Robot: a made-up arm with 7 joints.
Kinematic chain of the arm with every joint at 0, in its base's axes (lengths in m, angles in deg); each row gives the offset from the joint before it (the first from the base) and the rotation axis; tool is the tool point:
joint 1: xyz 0 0 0.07 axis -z
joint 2: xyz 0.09 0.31 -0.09 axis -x
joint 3: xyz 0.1 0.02 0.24 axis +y
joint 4: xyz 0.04 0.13 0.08 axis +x
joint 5: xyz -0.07 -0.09 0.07 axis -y
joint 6: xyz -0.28 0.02 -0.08 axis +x
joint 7: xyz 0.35 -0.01 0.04 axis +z
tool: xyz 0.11 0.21 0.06
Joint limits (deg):
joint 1: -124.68..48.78
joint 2: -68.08..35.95
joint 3: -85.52..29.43
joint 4: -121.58..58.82
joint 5: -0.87..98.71
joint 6: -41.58..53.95
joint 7: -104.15..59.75
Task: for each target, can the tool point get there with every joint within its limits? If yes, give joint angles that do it. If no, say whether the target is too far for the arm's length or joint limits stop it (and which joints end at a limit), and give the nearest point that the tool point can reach.
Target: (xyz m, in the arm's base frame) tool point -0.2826 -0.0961 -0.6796
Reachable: no: joint limits stop it (at a limit: joint 1, joint 2, joint 3, joint 4, joint 5) | nearest point -0.1567 0.0069 -0.1763 | short by 0.529 m
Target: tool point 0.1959 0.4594 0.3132
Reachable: yes | joints -61.00 -60.05 15.43 -13.02 8.45 12.09 -42.94
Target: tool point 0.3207 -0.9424 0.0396
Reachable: no: joint limits stop it (at a limit: joint 1, joint 2, joint 3, joint 6, joint 7) | nearest point 0.2234 -0.5240 0.1437 | short by 0.442 m
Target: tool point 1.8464 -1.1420 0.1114
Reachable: no: too far | nearest point 0.9052 0.0075 0.2236 | short by 1.490 m
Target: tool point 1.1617 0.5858 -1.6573
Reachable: no: too far | nearest point 0.7059 0.4140 -0.2265 | short by 1.511 m
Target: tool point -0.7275 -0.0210 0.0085
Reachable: yes | joints -100.72 27.83 -59.33 -77.30 23.99 30.55 39.54
